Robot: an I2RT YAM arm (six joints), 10 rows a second.
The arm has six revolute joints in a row. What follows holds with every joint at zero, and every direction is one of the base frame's.
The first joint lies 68 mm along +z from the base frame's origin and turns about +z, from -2.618 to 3.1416 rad.
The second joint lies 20 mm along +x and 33.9 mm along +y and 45.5 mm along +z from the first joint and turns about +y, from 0 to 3.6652 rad.
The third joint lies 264 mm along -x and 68.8 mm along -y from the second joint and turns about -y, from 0 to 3.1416 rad.
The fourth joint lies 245 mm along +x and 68.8 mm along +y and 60 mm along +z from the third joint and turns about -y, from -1.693 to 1.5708 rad.
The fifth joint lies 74 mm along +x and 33.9 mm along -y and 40.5 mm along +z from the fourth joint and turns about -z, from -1.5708 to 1.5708 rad.
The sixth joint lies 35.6 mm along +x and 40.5 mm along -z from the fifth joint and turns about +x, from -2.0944 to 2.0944 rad.
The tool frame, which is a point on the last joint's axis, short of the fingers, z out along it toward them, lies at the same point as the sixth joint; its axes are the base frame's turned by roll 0, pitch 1.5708 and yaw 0 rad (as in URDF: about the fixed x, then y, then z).
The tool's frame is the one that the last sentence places.
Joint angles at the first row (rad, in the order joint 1, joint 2, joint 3, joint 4, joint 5, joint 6):
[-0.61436, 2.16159, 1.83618, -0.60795, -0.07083, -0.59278]
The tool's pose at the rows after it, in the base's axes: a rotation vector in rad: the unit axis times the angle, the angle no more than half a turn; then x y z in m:
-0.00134 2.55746 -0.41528 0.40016 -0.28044 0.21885
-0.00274 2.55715 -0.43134 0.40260 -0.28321 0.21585
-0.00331 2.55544 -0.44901 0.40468 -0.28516 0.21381
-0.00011 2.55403 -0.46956 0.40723 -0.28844 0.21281
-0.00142 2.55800 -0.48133 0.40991 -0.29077 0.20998
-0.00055 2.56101 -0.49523 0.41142 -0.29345 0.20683
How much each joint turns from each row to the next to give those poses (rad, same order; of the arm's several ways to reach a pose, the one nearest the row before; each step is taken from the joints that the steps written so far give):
[-0.00124, 0.02513, 0.02365, -0.00256, 0.01149, -0.00441]
[-0.00105, 0.01510, 0.01121, 0.00877, 0.00943, -0.00511]
[-0.00001, 0.01085, 0.00784, 0.00961, 0.01067, -0.00384]
[-0.00151, 0.01547, 0.01950, 0.00310, 0.01272, -0.00314]
[-0.00003, 0.01707, 0.01693, 0.00001, 0.00920, -0.00418]
[-0.00192, 0.01345, 0.00949, 0.00528, 0.00954, -0.00446]

